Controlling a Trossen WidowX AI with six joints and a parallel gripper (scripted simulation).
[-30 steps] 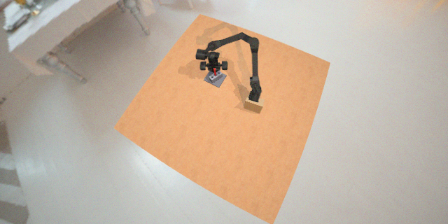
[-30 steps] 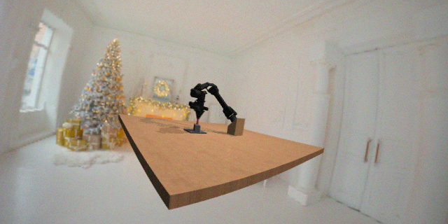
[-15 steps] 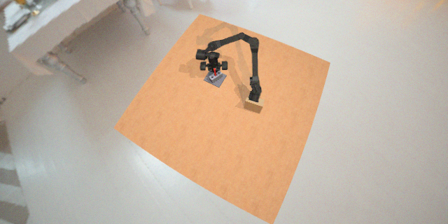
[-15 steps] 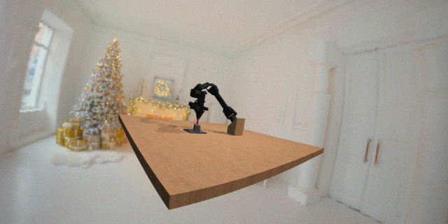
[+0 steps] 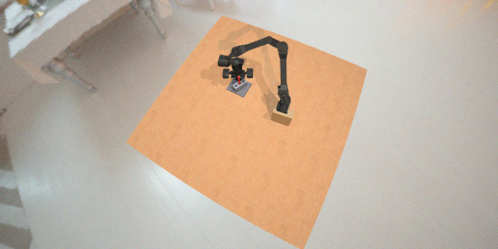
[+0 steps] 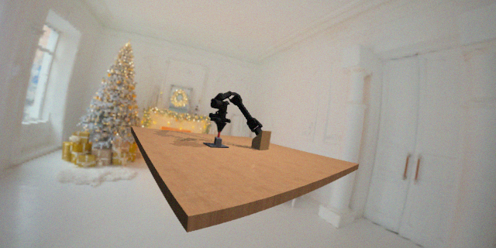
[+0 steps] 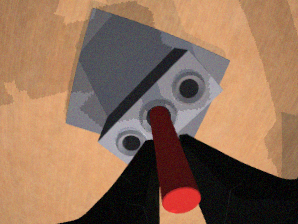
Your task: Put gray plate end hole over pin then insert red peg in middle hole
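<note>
The red peg is right at my gripper tip. The rest, counted from my gripper tip: gray plate 5 cm below; then square gray base 9 cm below, 1 cm to the left, 1 cm ahead.
</note>
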